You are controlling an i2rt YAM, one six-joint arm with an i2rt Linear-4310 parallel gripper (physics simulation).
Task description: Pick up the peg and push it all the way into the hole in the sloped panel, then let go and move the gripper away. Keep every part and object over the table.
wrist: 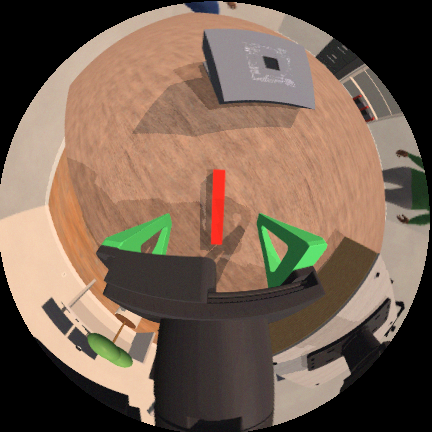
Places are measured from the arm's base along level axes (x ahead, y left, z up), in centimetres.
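Where they show: gripper, fingertip midpoint: (213, 217).
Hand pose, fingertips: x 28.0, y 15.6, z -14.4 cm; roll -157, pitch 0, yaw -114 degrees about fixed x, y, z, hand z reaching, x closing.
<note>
Each offset is from my fingertips to the top centre of the thing. "spot": to the spot under its first point. Level surfaces: height alone.
The red peg {dx +0.8, dy -0.8, dz -0.1 cm} (218, 207) is a long, straight bar lying on the wooden table, near the middle of the wrist view. My gripper (213, 217) is wide open, with one green finger on each side of the peg's line. The peg lies between the fingertips in the view, with a gap on both sides; it touches neither finger. How high the fingers are above it is hard to tell. The grey sloped panel {spot: dx +13.2, dy -8.6, dz +3.2 cm} (237, 75) stands beyond the peg at the top of the view. Its dark square hole {spot: dx +15.2, dy -14.3, dz +3.9 cm} (271, 62) faces up, with pale speckled marks around it.
The wooden table {dz -1.3 cm} (125, 165) carries shadows of the panel and the arm. A dark brown mat-like strip (325, 305) lies at the lower right edge. Beyond the table's right edge, a person in green (420, 185) and shelving (375, 90) show on the floor side.
</note>
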